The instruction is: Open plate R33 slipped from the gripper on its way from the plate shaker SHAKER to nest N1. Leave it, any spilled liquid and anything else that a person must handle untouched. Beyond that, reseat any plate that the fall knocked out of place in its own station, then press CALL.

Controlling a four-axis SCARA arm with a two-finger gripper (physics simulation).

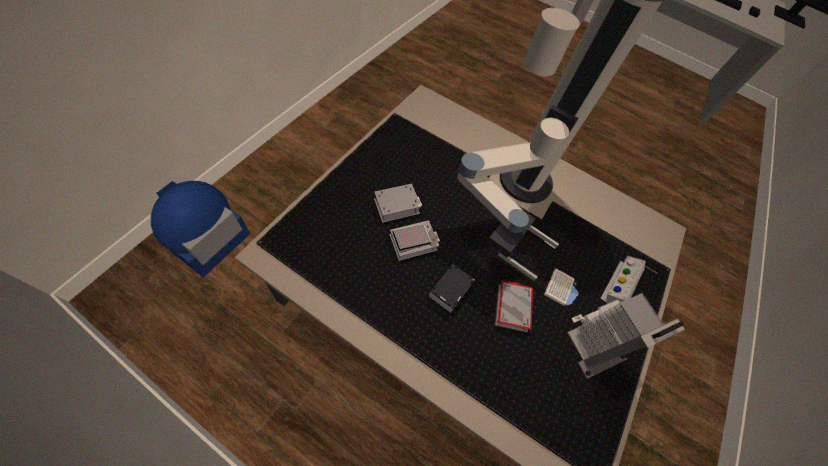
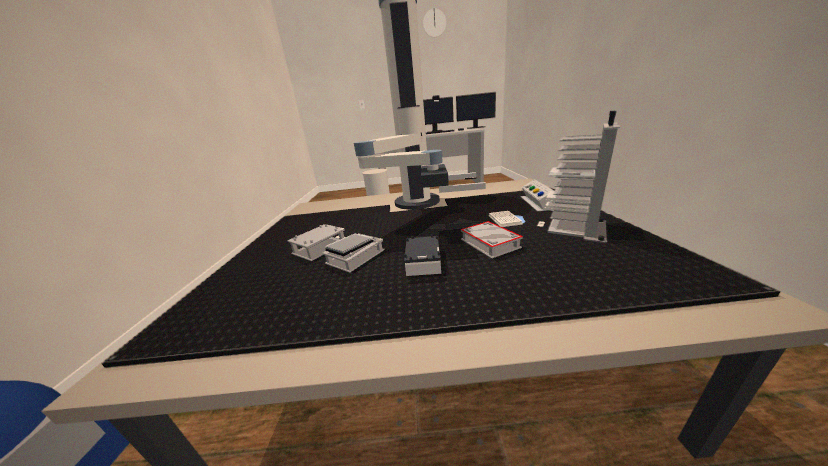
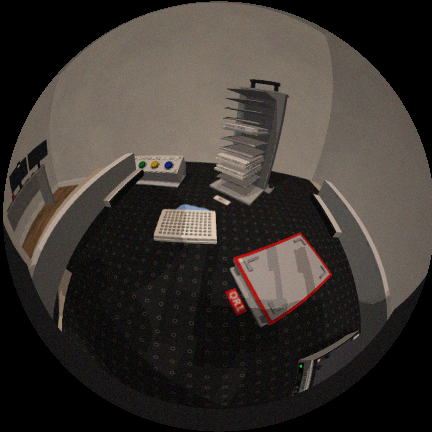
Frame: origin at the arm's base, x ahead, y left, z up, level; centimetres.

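Seen in the pictures: gripper, between the fingertips: [image 1: 546, 261] [image 2: 480, 180] [image 3: 230, 168]; arm's base, origin of its link: [image 1: 525, 181] [image 2: 417, 202].
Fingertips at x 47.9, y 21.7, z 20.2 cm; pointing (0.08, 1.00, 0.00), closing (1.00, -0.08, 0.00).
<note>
Pixels of each thing's top centre, then the offset from my fingertips to it. "spot": a spot on its surface instead.
- Plate R33, centre of its top: [image 3: 185, 222] [image 1: 560, 285] [image 2: 504, 216] dx -6.1, dy +11.7, dz -17.5 cm
- blue spill, centre of its top: [image 3: 188, 217] [image 1: 565, 291] dx -5.9, dy +14.6, dz -18.8 cm
- dark shaker, a spot on its surface: [image 2: 422, 248] [image 1: 451, 287] spot: dx +21.6, dy -23.2, dz -13.4 cm
- plate, centre of its top: [image 2: 349, 240] [image 1: 412, 234] dx +12.9, dy -46.5, dz -12.1 cm
- nest, centre of its top: [image 2: 315, 231] [image 1: 397, 197] dx +1.7, dy -60.9, dz -12.2 cm
- button box, centre of its top: [image 3: 150, 156] [image 1: 632, 277] [image 2: 539, 184] dx -22.3, dy +33.1, dz -10.5 cm
- small white label, a spot on its surface: [image 3: 221, 200] [image 2: 539, 224] spot: dx +1.6, dy +22.2, dz -18.7 cm
My gripper [image 1: 546, 261] [image 2: 480, 180] [image 3: 230, 168] is open and empty, above the mat. Plate R33 [image 1: 559, 285] [image 2: 505, 218] [image 3: 186, 225] lies on the mat, with a blue spill [image 1: 571, 295] [image 2: 520, 219] [image 3: 195, 207] at its edge. The dark shaker [image 1: 453, 286] [image 2: 422, 248] [image 3: 332, 362] has no plate on top. A plate [image 1: 412, 237] [image 2: 349, 244] sits on the nest beside it, slightly tilted, a dark gap below. The other nest [image 1: 397, 199] [image 2: 316, 236] bears no plate; nest labels are unreadable. The button box [image 1: 636, 276] [image 2: 535, 199] [image 3: 162, 175] has coloured buttons; CALL is unreadable.
A red-edged stand [image 1: 515, 306] [image 2: 491, 234] [image 3: 282, 280] labelled QR1 stands between shaker and plate R33. A tall rack [image 1: 642, 312] [image 2: 604, 173] [image 3: 277, 145] holding several plates stands near the button box. A small white label [image 2: 540, 223] [image 3: 221, 200] lies before the rack.
</note>
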